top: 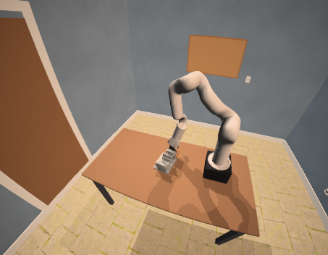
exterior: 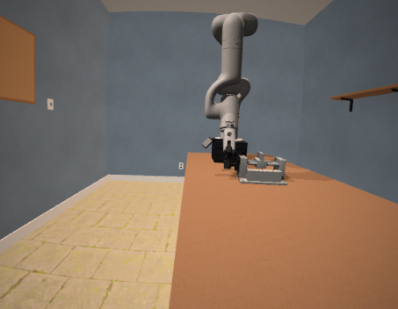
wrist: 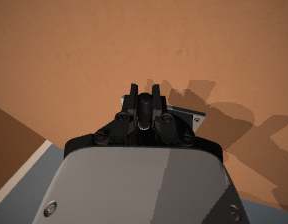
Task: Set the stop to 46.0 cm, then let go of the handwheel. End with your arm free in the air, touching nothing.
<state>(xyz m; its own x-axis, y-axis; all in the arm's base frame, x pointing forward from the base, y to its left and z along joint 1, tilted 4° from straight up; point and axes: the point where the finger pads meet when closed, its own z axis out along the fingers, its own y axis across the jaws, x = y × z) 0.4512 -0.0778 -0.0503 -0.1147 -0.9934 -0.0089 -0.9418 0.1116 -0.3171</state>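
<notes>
My gripper is now 10 mm to the right of the dark round handwheel handle. The rest, counted from my hand: black handwheel (20 mm to the left).
</notes>
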